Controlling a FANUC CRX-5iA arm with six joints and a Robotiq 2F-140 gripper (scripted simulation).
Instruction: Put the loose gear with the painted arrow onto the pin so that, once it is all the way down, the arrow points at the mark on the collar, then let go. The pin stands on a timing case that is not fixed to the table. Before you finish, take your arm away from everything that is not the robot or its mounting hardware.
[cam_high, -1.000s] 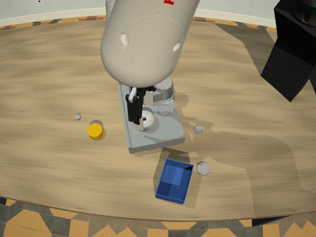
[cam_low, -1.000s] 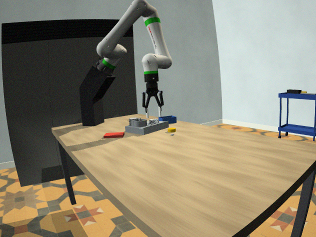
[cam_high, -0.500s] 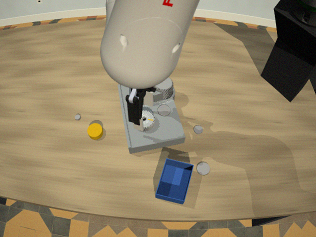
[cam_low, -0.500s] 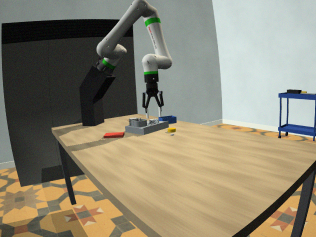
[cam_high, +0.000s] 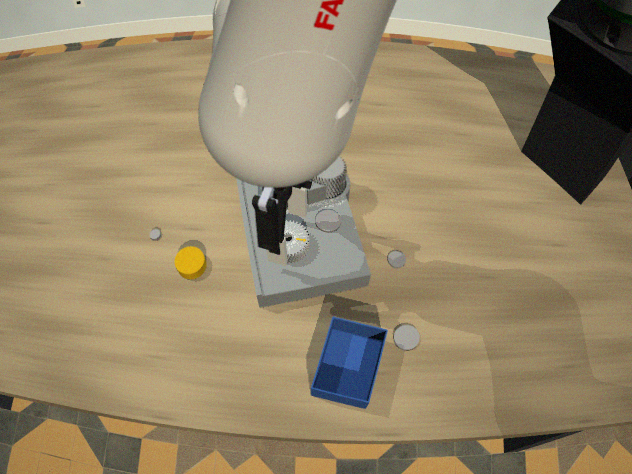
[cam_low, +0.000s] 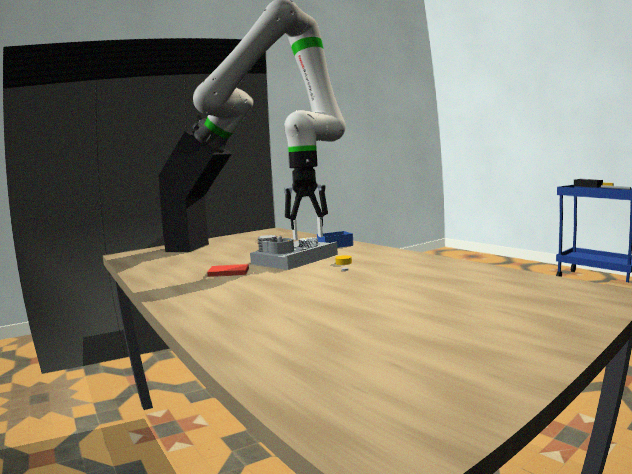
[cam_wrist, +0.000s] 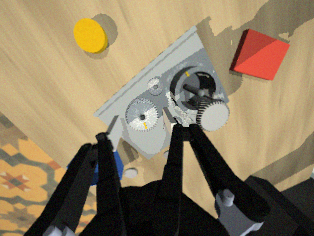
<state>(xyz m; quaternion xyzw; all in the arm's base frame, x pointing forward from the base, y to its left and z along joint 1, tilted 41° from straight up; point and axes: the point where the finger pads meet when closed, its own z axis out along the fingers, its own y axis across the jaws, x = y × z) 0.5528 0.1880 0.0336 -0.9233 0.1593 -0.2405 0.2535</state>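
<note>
The gear is 4 cm below my hand. From my hand the other things lie so: blue bin (11 cm behind, 17 cm to the left, 8 cm below); yellow puck (16 cm ahead, 3 cm to the left, 8 cm below); small grey disc (24 cm ahead, 2 cm to the right, 9 cm below).
</note>
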